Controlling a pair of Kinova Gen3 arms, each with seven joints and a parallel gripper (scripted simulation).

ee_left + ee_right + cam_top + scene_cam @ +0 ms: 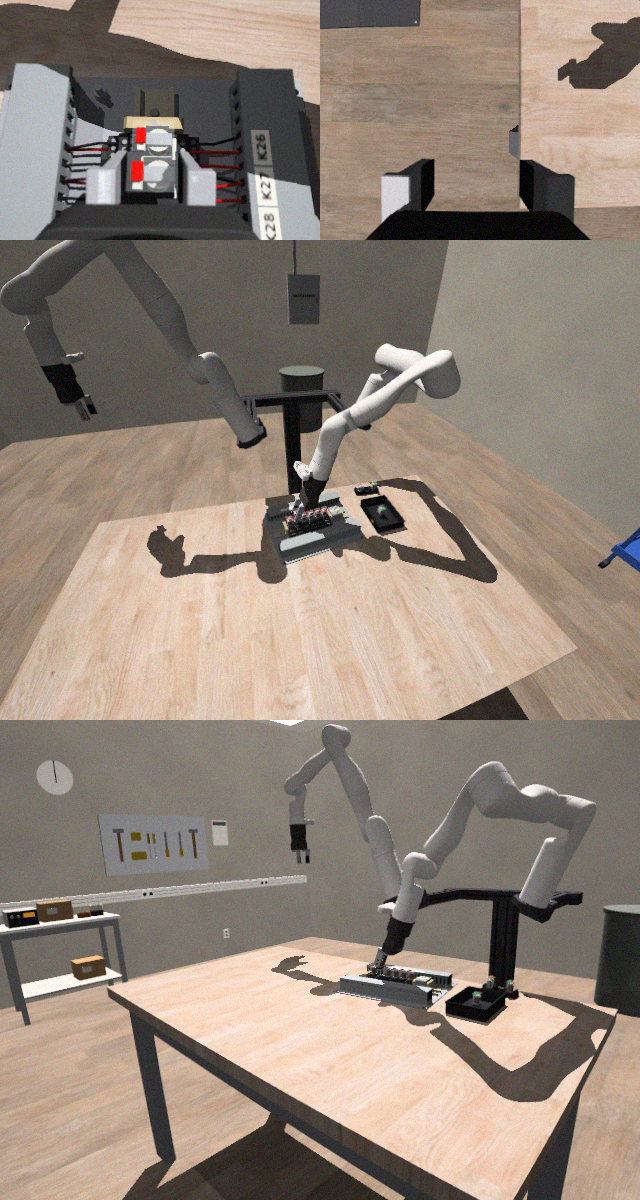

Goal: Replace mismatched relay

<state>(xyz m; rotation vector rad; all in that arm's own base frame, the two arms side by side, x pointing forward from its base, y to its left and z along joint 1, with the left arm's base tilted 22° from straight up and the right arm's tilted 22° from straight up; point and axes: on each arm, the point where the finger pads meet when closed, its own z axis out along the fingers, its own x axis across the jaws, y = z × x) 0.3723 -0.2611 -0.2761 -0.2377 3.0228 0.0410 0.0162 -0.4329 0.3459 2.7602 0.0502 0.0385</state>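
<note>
My left gripper is now 6 cm to the right of the relay panel and 6 cm above it. From my left hand the other things lie so: black parts tray: 34 cm to the left, 7 cm below, 5 cm ahead; spare rack: 36 cm to the left, 11 cm behind, 8 cm below.
</note>
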